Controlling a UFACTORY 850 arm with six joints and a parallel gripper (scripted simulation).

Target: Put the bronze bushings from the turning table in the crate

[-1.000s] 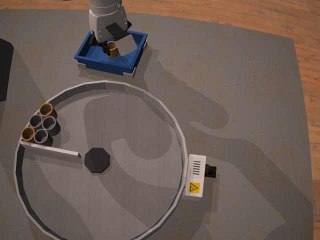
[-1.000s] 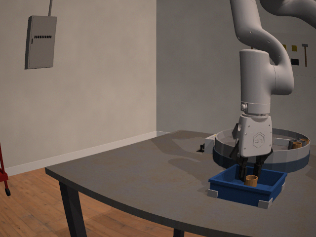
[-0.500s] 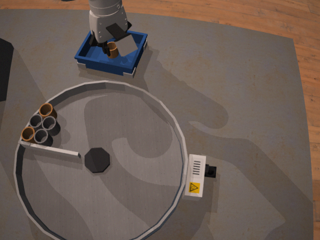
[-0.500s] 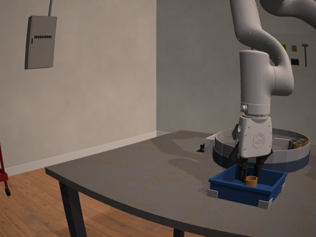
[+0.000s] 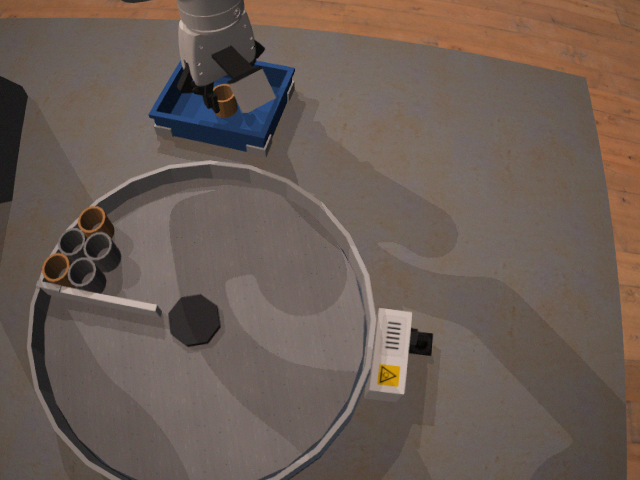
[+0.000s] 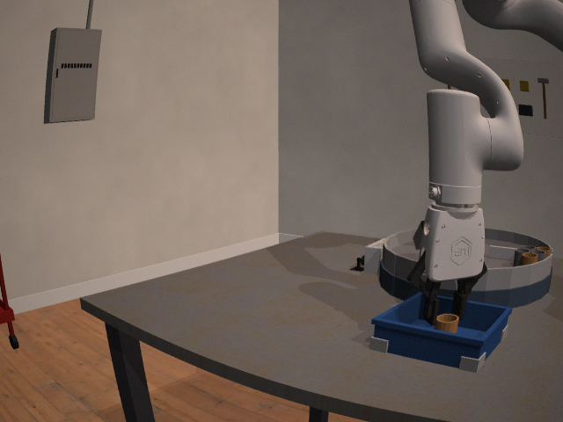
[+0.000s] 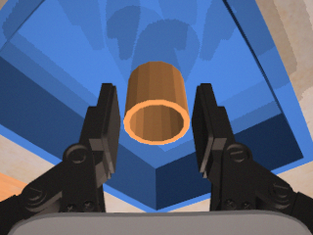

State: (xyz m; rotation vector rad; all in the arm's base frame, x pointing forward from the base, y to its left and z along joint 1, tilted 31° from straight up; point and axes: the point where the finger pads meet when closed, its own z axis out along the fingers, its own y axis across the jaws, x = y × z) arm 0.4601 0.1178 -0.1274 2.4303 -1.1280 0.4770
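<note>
Now: the blue crate 1 cm behind my hand, 1 cm to the left of it and 3 cm below it. From my hand the other things lie so: turning table 36 cm to the right.
</note>
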